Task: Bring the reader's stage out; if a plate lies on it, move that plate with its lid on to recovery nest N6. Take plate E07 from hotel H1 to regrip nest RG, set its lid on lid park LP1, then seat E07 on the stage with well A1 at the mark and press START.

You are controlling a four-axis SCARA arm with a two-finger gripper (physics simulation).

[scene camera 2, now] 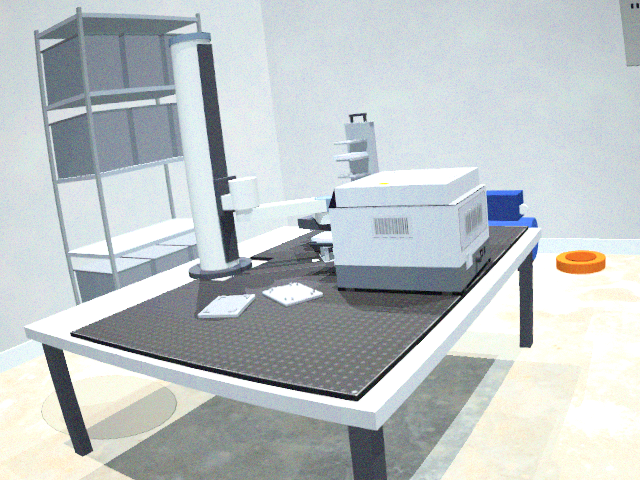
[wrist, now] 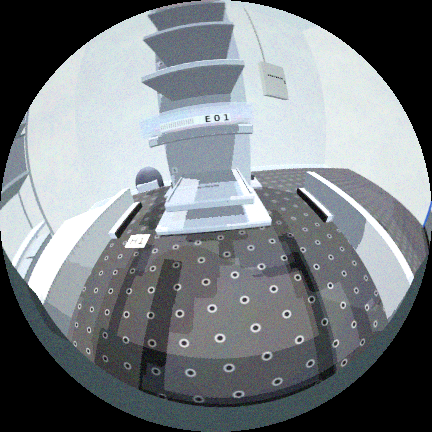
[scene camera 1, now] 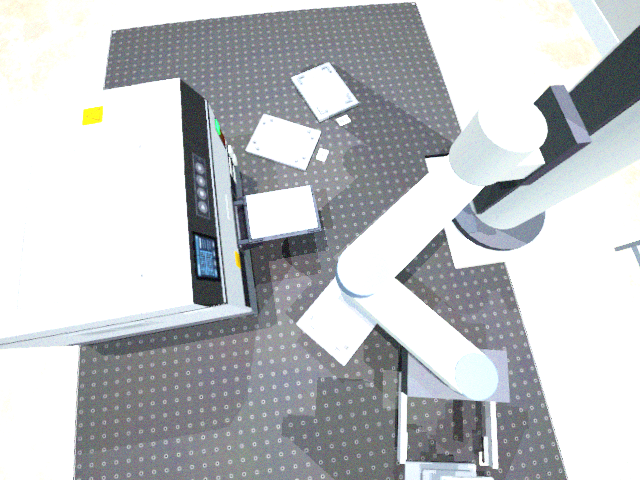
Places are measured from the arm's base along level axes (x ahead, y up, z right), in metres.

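Where they show: gripper, fingertip midpoint: [wrist: 216, 185] [scene camera 1: 447, 464]; arm's base at its link origin: [scene camera 2: 220, 270] [scene camera 1: 493, 203].
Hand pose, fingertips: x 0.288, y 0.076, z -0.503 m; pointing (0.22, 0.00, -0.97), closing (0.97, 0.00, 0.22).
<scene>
Things, the pixels of their top centre, and the offset from my fingertips. "*": a spot on its surface instead. Level surfaces: height alone.
- clear plate labelled E01 at a spot on its surface: [wrist: 217, 118] * dx +0.006, dy +0.052, dz +0.002 m
- flat white rectangle at a spot on its surface: [scene camera 1: 281, 212] * dx +0.236, dy +0.065, dz +0.491 m
- white reader at its top centre: [scene camera 1: 66, 196] [scene camera 2: 409, 176] dx +0.514, dy +0.241, dz +0.482 m
- white pad at a spot on its surface: [scene camera 1: 338, 330] * dx +0.157, dy -0.004, dz +0.259 m
- H1 tag at its top centre: [wrist: 136, 240] dx -0.104, dy -0.063, dz -0.033 m
- perforated mat at its surface level: dy -0.063 m
My gripper [scene camera 1: 446, 439] [wrist: 216, 185] is open and empty, low in front of hotel H1 [scene camera 2: 370, 147] [wrist: 204, 155]. The hotel stands between and beyond the fingertips in the wrist view. A clear plate labelled E01 [wrist: 217, 118] lies on a hotel shelf above fingertip height. No label E07 can be read. The reader's stage [scene camera 1: 319, 219] is out, with a flat white rectangle [scene camera 1: 281, 212] on it; I cannot tell whether this is a lidded plate. Two pale nests [scene camera 1: 283, 142] [scene camera 1: 324, 91] lie behind the stage; their tags are unreadable.
The white reader [scene camera 1: 113, 206] [scene camera 2: 398, 242] stands beside the stage. A white pad [scene camera 1: 338, 330] lies partly under the arm's elbow [scene camera 1: 364, 271]. An H1 tag [wrist: 137, 241] lies on the perforated mat [scene camera 1: 170, 413]. The arm's column [scene camera 2: 193, 155] stands at the table's side.
</scene>
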